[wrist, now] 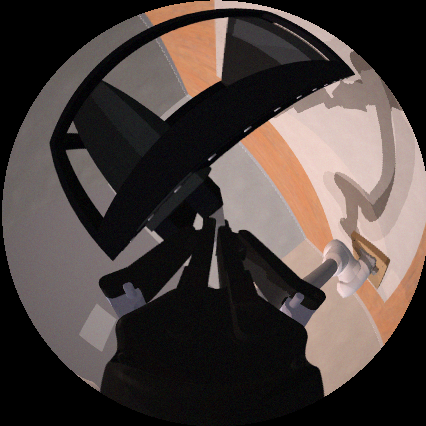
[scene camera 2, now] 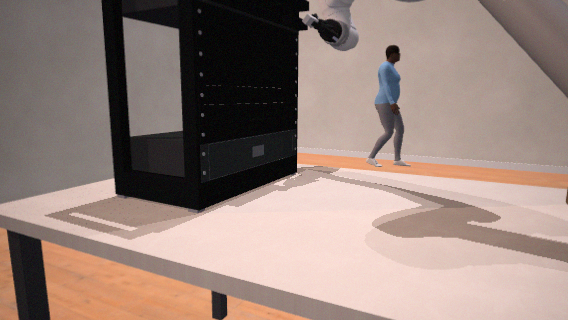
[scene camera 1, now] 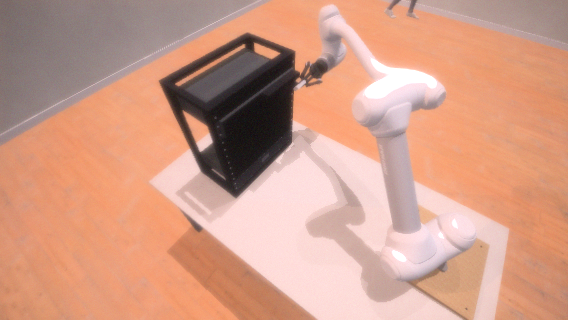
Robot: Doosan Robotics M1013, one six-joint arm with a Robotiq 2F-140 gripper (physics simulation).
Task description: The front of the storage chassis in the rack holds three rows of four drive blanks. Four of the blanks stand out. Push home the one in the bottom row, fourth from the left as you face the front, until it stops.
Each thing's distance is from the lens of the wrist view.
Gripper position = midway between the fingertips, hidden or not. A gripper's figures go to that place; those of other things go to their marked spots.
my gripper (wrist: 215,214): 0.21 m
black rack (wrist: 159,169): 0.12 m
